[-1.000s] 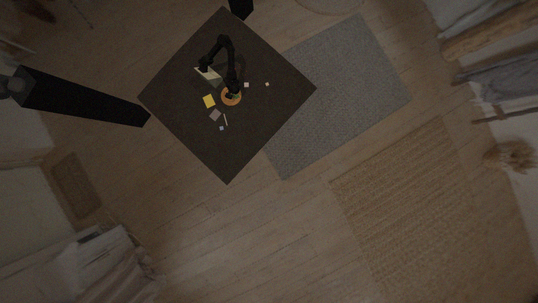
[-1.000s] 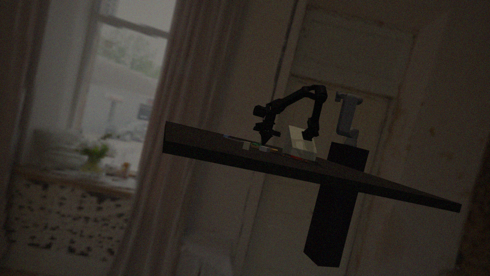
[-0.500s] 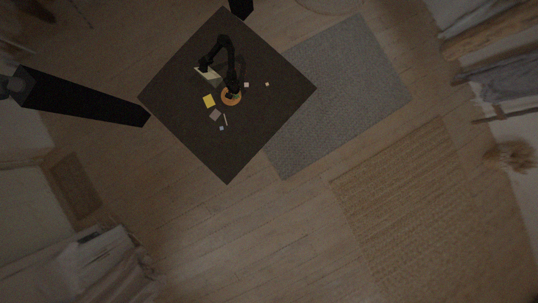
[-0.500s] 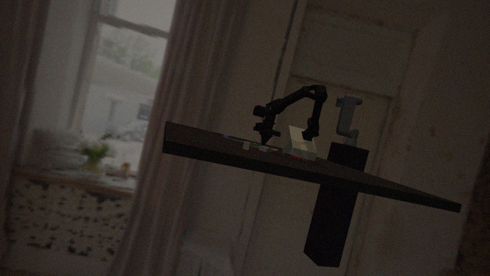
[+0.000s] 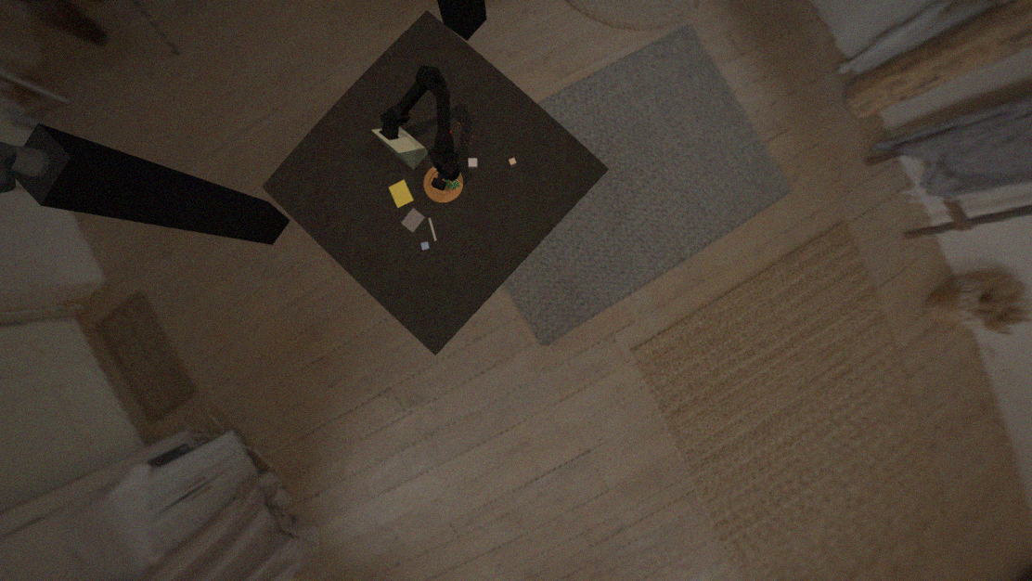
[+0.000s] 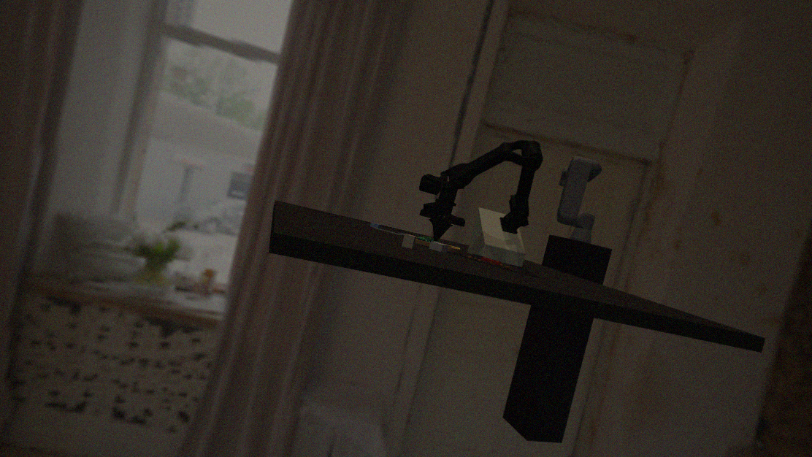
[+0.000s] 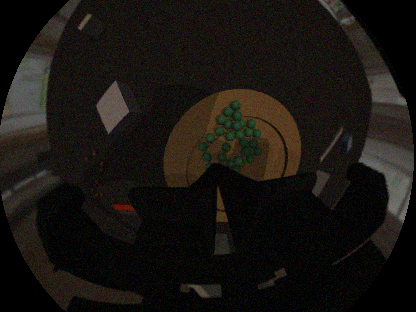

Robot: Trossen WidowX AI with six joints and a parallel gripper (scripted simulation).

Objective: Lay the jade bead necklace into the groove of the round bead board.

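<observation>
My gripper tip is now 1 cm past the round bead board, 4 cm to the left of it and 1 cm above it. Round my gripper tip: yellow square (15 cm behind, 22 cm to the right, 2 cm below); grey-white block (4 cm ahead, 13 cm to the left, 1 cm below); red item (14 cm behind, 14 cm to the left, 2 cm below).
</observation>
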